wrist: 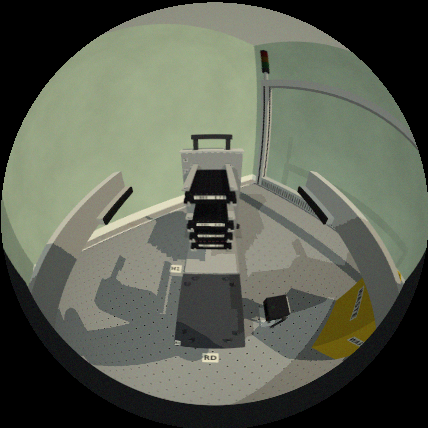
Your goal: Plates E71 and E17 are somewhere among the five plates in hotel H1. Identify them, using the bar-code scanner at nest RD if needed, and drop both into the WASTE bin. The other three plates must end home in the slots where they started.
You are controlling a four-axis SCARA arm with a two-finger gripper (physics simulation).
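Places are measured from the arm's base along level axes (x ahead, y left, z up), in metres.
Pixels of known places: gripper, between the fingertips: [214, 174].
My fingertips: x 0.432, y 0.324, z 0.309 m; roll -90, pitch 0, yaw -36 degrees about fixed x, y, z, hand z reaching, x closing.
Note:
For each thing: its top centre in the pictures, then the offset to it from my fingertips. "pt": a spot on its surface instead.
- Hotel H1, a spot on its surface: [212, 159] pt 0.130 m ahead, 0.188 m left, 0.050 m down
- top plate, centre of its top: [210, 179] 0.090 m ahead, 0.138 m left, 0.073 m down
- lower plate, centre of its top: [210, 203] 0.090 m ahead, 0.138 m left, 0.129 m down
- Nest RD, centre of its top: [209, 307] 0.020 m back, 0.012 m right, 0.226 m down
- yellow WASTE bin, a spot on its surface: [341, 322] pt 0.132 m ahead, 0.252 m right, 0.211 m down
- small black scanner, centre of its top: [278, 305] 0.072 m ahead, 0.095 m right, 0.213 m down
- RD label, a spot on its surface: [210, 358] pt 0.084 m back, 0.101 m right, 0.296 m down
- grey frame post, centre of its top: [265, 86] 0.592 m ahead, 0.381 m left, 0.271 m up
Hotel H1 [212, 159] stands ahead in the middle of the wrist view, with several dark plates stacked in it. The top plate [210, 185] sits apart from a lower plate [210, 215], with a wider gap between them than between the lower ones. Two more plates [210, 235] [211, 245] show below; their labels are too small to read. My gripper [214, 174] is open and empty, its fingers wide apart to either side of the hotel in the view. Nest RD [212, 310] is a dark flat block in front of the hotel, with no plate on it. The yellow WASTE bin [341, 322] is at the lower right; its inside is hidden.
A small black scanner [276, 307] on a stand is just right of the nest. The RD label [210, 358] lies in front of the nest. A grey frame post [266, 130] with a signal light [264, 61] rises behind, at the right.

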